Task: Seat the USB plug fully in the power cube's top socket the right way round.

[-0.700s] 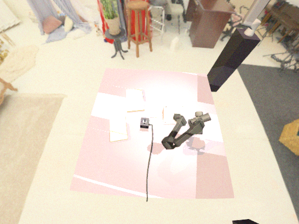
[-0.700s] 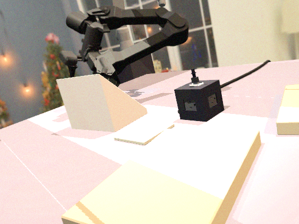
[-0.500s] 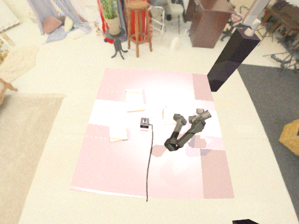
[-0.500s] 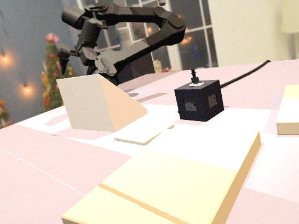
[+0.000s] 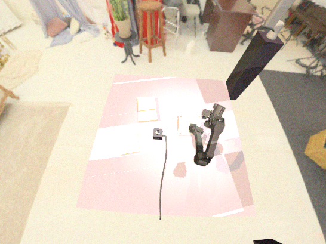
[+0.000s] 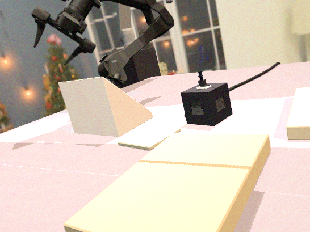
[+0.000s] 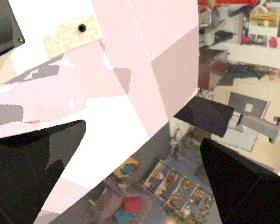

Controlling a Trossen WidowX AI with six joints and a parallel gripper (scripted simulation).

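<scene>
Right now the USB plug is 420 mm ahead of my gripper tip, 110 mm to the left of it and 130 mm below it. Also, from my gripper tip: socket (420 mm ahead, 110 mm to the left, 150 mm below); then thin white pad (340 mm ahead, 10 mm to the right, 220 mm below).
</scene>
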